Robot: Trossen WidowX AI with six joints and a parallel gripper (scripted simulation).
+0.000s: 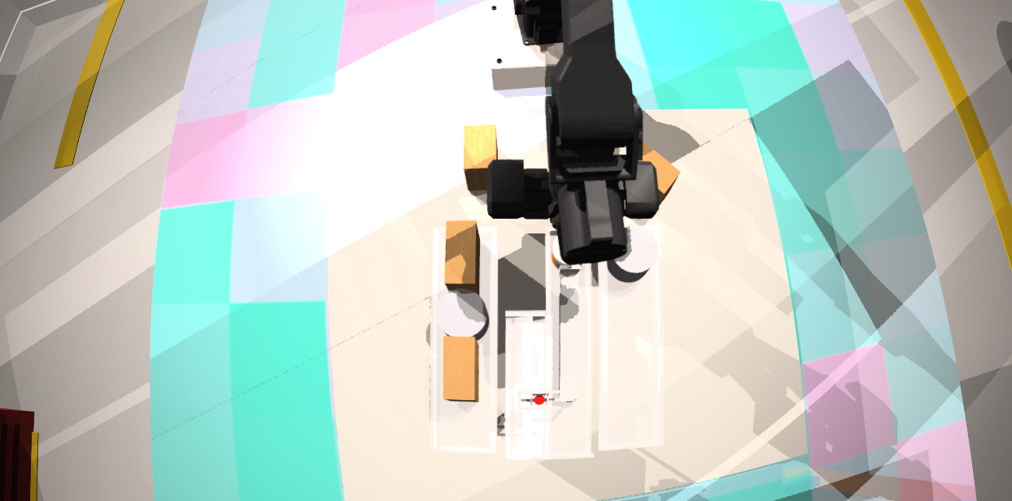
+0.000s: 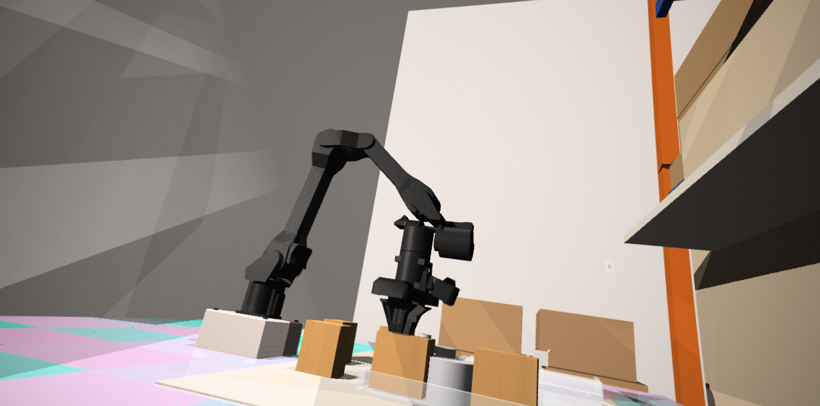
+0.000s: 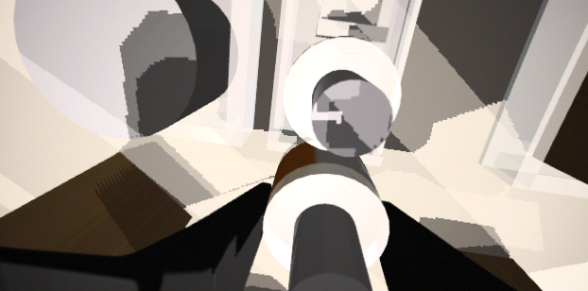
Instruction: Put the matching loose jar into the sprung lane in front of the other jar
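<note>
My gripper tip is 18 cm short of the clear sprung lane, 5 cm to the left of it and 3 cm above it. Round my gripper tip: red mark (22 cm ahead, 7 cm to the right, 2 cm above).
</note>
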